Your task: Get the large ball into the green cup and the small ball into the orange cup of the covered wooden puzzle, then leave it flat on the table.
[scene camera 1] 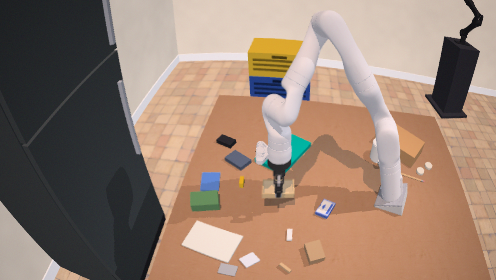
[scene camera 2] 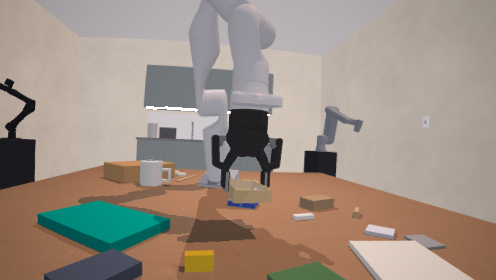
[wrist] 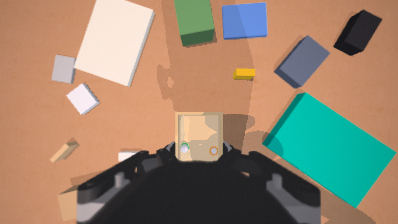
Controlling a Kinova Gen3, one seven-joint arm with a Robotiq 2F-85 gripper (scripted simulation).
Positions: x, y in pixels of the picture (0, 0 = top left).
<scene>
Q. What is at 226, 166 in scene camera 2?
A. My gripper.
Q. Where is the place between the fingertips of my gripper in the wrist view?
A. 199, 147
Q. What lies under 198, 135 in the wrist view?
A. A covered wooden puzzle.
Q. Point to a blue block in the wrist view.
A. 234, 26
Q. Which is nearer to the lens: the teal slab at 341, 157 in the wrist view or the black block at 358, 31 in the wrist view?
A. The teal slab.
</scene>
